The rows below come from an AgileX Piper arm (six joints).
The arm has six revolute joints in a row. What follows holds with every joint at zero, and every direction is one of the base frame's.
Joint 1 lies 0.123 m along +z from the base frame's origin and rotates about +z.
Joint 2 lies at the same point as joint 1 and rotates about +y.
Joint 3 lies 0.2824 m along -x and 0.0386 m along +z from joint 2 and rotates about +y.
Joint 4 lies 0.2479 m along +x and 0.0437 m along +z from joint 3 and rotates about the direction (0.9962, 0, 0.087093).
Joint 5 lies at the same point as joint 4 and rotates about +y.
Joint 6 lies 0.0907 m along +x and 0.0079 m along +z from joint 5 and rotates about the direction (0.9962, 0, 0.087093).
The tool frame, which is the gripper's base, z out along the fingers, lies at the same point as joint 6; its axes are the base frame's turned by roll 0, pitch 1.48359 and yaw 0 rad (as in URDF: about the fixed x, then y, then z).
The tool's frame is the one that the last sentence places.
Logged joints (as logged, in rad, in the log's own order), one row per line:
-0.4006 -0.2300 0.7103 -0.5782 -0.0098 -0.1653
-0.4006 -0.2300 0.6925 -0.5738 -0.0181 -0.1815
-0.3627 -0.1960 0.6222 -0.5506 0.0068 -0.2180
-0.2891 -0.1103 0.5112 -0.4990 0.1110 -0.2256
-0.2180 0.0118 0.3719 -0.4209 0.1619 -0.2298
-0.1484 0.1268 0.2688 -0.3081 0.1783 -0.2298
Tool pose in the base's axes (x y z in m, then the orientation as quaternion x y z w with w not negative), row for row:
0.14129 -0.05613 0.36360 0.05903 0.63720 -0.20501 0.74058
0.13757 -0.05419 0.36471 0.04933 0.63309 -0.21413 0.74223
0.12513 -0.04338 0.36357 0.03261 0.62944 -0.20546 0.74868
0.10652 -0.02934 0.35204 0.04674 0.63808 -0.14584 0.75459
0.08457 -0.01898 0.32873 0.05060 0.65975 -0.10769 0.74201
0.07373 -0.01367 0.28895 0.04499 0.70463 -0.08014 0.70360
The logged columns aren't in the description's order. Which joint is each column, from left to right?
Columns, left to right: joint 1, joint 5, joint 2, joint 3, joint 6, joint 4.
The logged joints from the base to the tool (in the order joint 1, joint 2, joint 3, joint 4, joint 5, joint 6), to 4 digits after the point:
-0.4006 0.7103 -0.5782 -0.1653 -0.2300 -0.0098
-0.4006 0.6925 -0.5738 -0.1815 -0.2300 -0.0181
-0.3627 0.6222 -0.5506 -0.2180 -0.1960 0.0068
-0.2891 0.5112 -0.4990 -0.2256 -0.1103 0.1110
-0.2180 0.3719 -0.4209 -0.2298 0.0118 0.1619
-0.1484 0.2688 -0.3081 -0.2298 0.1268 0.1783

